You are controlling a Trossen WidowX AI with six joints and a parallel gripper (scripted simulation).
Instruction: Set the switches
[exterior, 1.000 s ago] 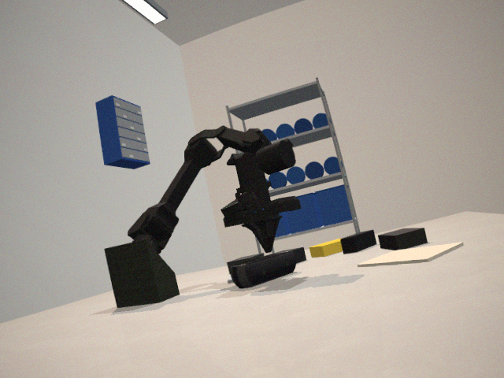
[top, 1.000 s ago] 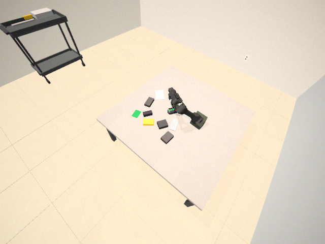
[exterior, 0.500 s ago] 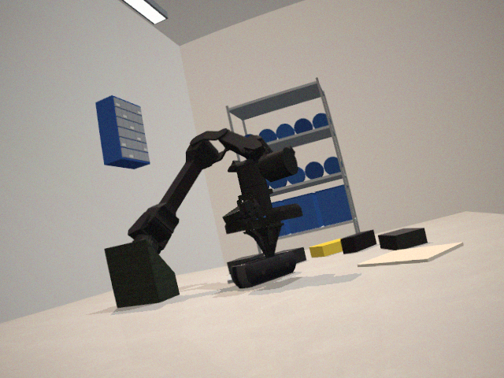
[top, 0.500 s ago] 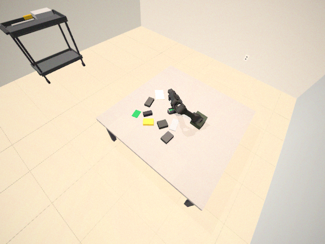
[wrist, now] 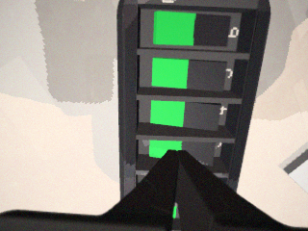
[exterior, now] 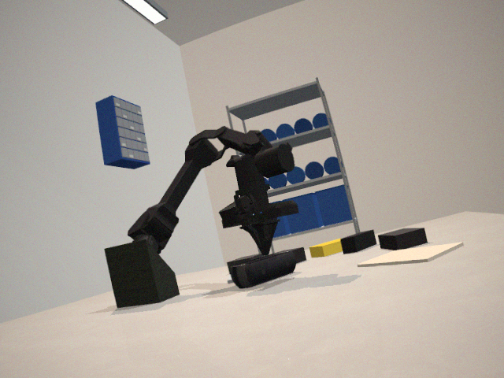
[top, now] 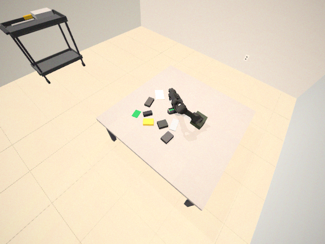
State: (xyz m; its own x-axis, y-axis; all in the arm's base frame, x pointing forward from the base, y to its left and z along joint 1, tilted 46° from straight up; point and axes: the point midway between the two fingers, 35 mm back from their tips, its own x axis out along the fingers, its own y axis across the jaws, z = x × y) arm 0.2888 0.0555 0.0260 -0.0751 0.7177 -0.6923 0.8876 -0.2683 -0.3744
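Now: the light grey plate 12 cm to the left of my gripper tip, 12 cm behind it and 5 cm below it. From my gripper tip the other things lie so: green card (32 cm to the left, 26 cm ahead, 5 cm below); then yellow block (30 cm to the left, 8 cm ahead, 4 cm below); then white sheet (29 cm ahead, 8 cm to the right, 5 cm below).
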